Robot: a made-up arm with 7 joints.
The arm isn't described. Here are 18 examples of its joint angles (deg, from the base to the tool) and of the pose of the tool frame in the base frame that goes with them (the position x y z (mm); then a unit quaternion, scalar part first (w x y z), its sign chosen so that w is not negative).
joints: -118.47 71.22 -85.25 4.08 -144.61 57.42 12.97
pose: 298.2 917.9 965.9 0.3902 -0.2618 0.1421 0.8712
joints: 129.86 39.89 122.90 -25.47 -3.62 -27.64 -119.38
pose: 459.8 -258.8 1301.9 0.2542 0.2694 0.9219 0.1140
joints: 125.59 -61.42 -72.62 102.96 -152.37 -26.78 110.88
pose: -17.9 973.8 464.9 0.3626 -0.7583 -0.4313 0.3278
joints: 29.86 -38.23 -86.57 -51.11 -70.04 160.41 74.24
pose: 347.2 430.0 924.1 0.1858 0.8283 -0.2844 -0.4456
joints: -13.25 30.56 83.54 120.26 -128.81 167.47 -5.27
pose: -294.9 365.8 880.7 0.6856 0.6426 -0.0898 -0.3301
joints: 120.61 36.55 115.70 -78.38 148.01 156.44 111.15
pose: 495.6 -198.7 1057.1 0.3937 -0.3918 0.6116 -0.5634
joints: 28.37 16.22 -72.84 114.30 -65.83 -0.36 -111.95
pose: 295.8 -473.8 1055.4 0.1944 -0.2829 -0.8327 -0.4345
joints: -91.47 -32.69 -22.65 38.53 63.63 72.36 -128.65
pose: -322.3 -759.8 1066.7 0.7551 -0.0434 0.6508 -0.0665
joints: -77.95 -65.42 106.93 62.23 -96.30 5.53 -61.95
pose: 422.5 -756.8 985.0 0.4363 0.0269 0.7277 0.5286
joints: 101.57 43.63 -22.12 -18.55 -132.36 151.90 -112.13
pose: 13.5 -617.4 1076.3 0.6063 -0.3352 0.4115 -0.5922
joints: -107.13 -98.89 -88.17 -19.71 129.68 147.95 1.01
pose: -429.8 -866.5 199.3 0.8402 -0.3866 -0.3343 -0.1814
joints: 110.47 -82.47 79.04 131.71 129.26 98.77 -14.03
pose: -305.2 311.6 412.8 0.2707 0.2259 0.9286 0.1159
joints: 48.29 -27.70 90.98 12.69 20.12 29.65 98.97
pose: 399.0 512.0 1356.7 0.3589 -0.8266 -0.3510 -0.2544
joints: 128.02 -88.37 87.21 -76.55 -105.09 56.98 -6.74
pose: -68.5 839.6 600.4 0.3358 -0.0783 0.3008 0.8892
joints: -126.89 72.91 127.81 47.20 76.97 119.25 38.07
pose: 657.9 548.8 556.8 0.5311 0.3192 -0.4307 0.6561
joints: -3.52 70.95 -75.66 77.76 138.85 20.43 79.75
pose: -588.6 -525.1 877.3 0.5814 -0.2922 0.4034 -0.6434
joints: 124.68 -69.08 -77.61 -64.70 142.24 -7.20 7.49
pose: -734.7 584.4 668.5 0.7163 0.3482 -0.5463 -0.2593
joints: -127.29 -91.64 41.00 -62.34 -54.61 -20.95 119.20
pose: -794.5 -371.8 650.3 0.0339 0.2533 0.7427 0.6190
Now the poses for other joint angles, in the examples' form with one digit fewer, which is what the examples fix.
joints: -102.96 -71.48 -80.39 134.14 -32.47 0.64 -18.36
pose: -655 -288 480 0.328 -0.854 0.258 0.312
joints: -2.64 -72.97 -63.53 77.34 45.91 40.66 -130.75
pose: 761 -565 479 0.100 0.142 0.838 0.517
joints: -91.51 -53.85 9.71 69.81 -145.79 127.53 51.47
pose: 128 -838 610 0.621 0.176 0.539 0.541
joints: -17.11 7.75 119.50 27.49 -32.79 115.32 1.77
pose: -169 7 1448 0.044 0.228 0.675 -0.700
